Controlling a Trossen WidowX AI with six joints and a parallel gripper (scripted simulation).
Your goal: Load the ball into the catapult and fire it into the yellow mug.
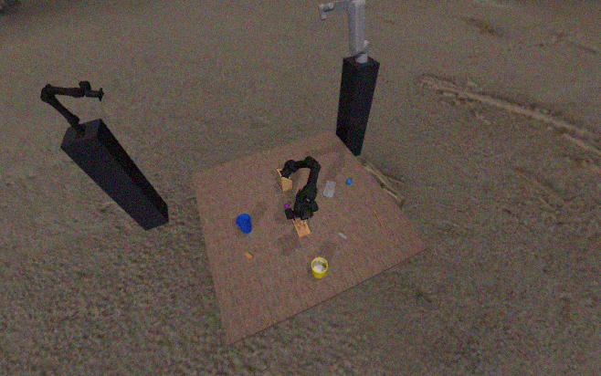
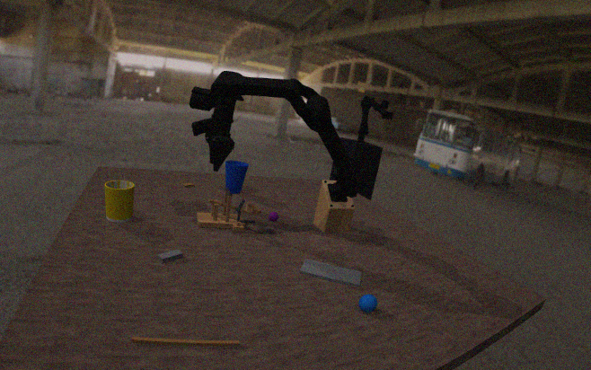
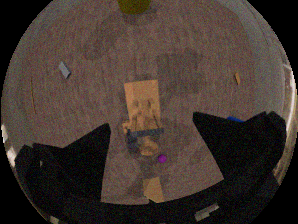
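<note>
Now: the small purple ball 230 mm behind my gripper tip, 160 mm below it and 20 mm to the right of it. Round my gripper tip: yellow mug 280 mm ahead, 140 mm below, 20 mm to the right; then small grey block 220 mm to the left, 170 mm below, 140 mm ahead; then catapult 120 mm below, 70 mm behind, 30 mm to the left.
</note>
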